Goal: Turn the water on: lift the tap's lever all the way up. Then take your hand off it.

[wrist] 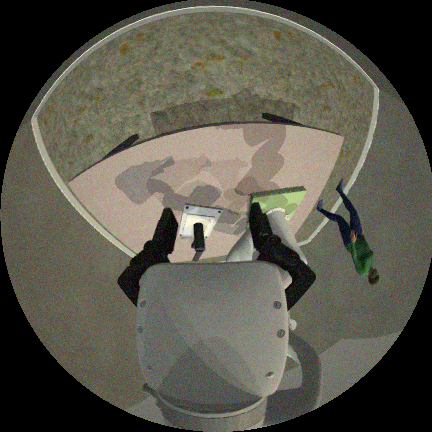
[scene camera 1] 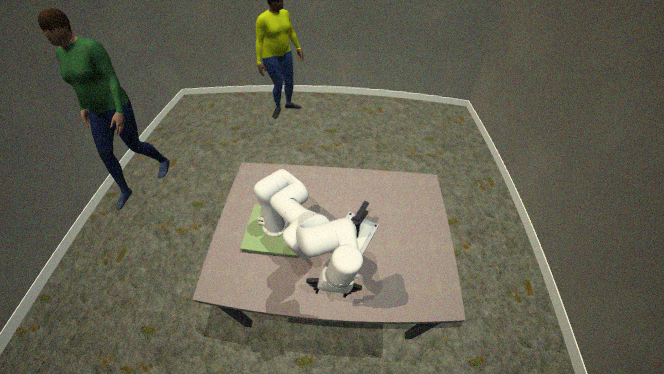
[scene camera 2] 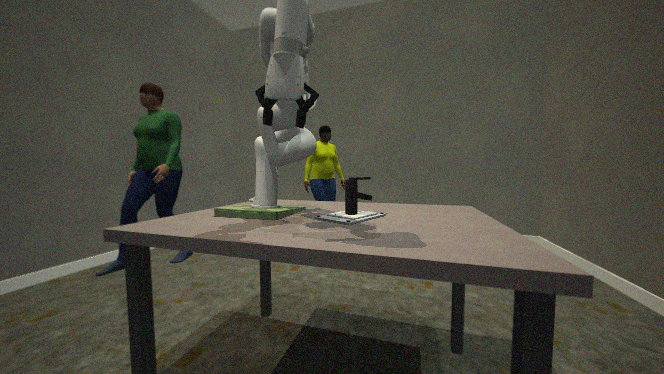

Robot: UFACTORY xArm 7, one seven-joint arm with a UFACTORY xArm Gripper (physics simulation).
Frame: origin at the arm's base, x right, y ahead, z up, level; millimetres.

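Seen in the pictures: gripper, fingertip midpoint: (wrist: 211,213) (scene camera 1: 330,291) (scene camera 2: 283,126); arm's base at its link origin: (wrist: 272,213) (scene camera 1: 275,226) (scene camera 2: 266,207).
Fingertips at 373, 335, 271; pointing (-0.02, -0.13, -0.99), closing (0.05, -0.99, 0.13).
Pixels of each thing's top centre, then the offset from my fingertips to it, as dx, dy, dz. "spot": a spot on its surface instead. Level surfaces: height alone.
- black tap at a spot on its surface: (scene camera 2: 351,200) spot: -370, +62, -225
- shorter spout at its top centre: (scene camera 2: 361,191) -458, +80, -195
- table at its surface level: dz -294
The black tap (scene camera 1: 359,216) (scene camera 2: 351,200) (wrist: 199,237) stands upright on a white plate (scene camera 1: 369,231) (scene camera 2: 374,216) (wrist: 210,210). Its lever (scene camera 2: 360,178) lies about level on top of the tap body, pointing right above the shorter spout (scene camera 2: 365,196) in scene camera 2. In scene camera 1 the arm hides part of the plate and the tap's foot. My gripper (scene camera 1: 334,289) (scene camera 2: 284,120) (wrist: 211,213) is open and empty, pointing down, high above the table and apart from the tap. In the wrist view the tap shows between the fingers, farther off.
The arm's base stands on a green block (scene camera 1: 265,246) (scene camera 2: 240,213) (wrist: 280,196) on the table (scene camera 1: 410,225) (scene camera 2: 475,240) (wrist: 110,220). A person in green (scene camera 1: 90,70) (scene camera 2: 157,135) (wrist: 360,252) and one in yellow (scene camera 1: 274,35) (scene camera 2: 324,162) are beyond the table.
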